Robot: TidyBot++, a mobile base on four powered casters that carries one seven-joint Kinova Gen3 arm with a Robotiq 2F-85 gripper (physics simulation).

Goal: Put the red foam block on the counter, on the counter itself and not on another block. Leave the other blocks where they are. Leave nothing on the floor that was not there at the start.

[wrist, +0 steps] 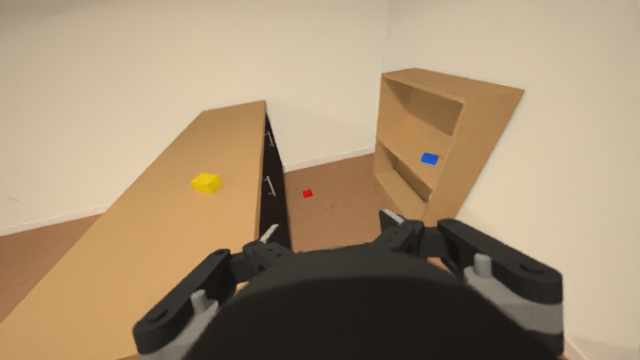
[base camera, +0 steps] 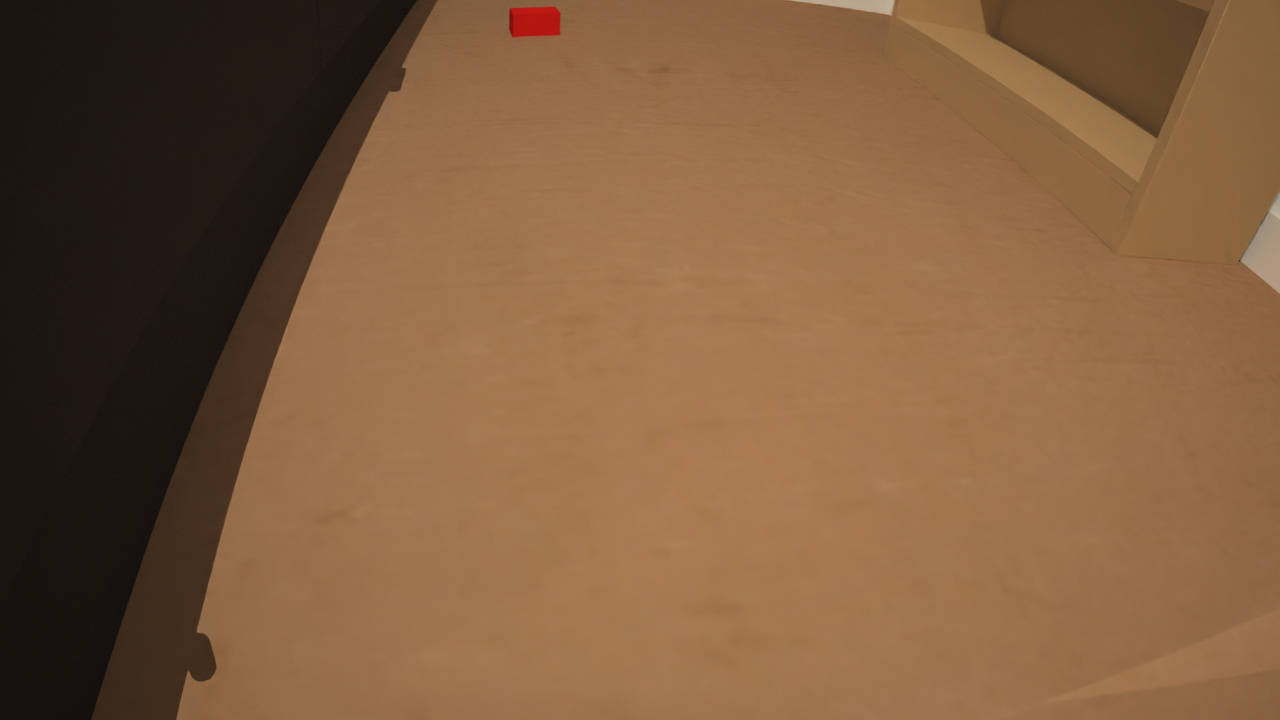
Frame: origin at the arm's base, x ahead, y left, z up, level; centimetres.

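Seen in the pictures: gripper, fingertip midpoint: (wrist: pixel 331 228).
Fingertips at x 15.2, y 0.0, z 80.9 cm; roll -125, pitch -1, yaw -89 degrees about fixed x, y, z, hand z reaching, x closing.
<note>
A point is followed by its place in that frame.
The red foam block (base camera: pixel 534 22) @(z -36.9, x 145.2, y 20.1 cm) (wrist: pixel 307 193) @(z -35.2, x 146.1, y 20.3 cm) lies on the floor beyond the gripper, between the counter and the shelf unit. It is at the top of the base camera view, left of centre. The counter (wrist: pixel 220 145) @(z 51.3, x 101.5, y 57.4 cm) has a wooden top and a dark front with handles, at the left of the wrist view. A yellow block (wrist: pixel 206 183) @(z 55.8, x 59.4, y 44.4 cm) lies on the counter top. A blue block (wrist: pixel 429 158) @(z 19.2, x 107.4, y -73.9 cm) lies on the middle board of the shelf unit. My gripper (wrist: pixel 331 228) @(z 80.9, x 15.2, y 0.0 cm) is open with no block between its fingers, high above the floor and away from the red block.
The wooden shelf unit (base camera: pixel 1186 205) @(z -31.1, x 82.0, y -72.9 cm) (wrist: pixel 475 150) @(z 38.6, x 83.0, y -80.0 cm) stands against the wall on the right. The dark counter front (base camera: pixel 134 223) @(z -19.7, x 36.8, y 24.5 cm) runs along the left of the base camera view. A wall with a white baseboard (wrist: pixel 330 159) @(z -35.4, x 206.6, y -10.4 cm) closes off the far end.
</note>
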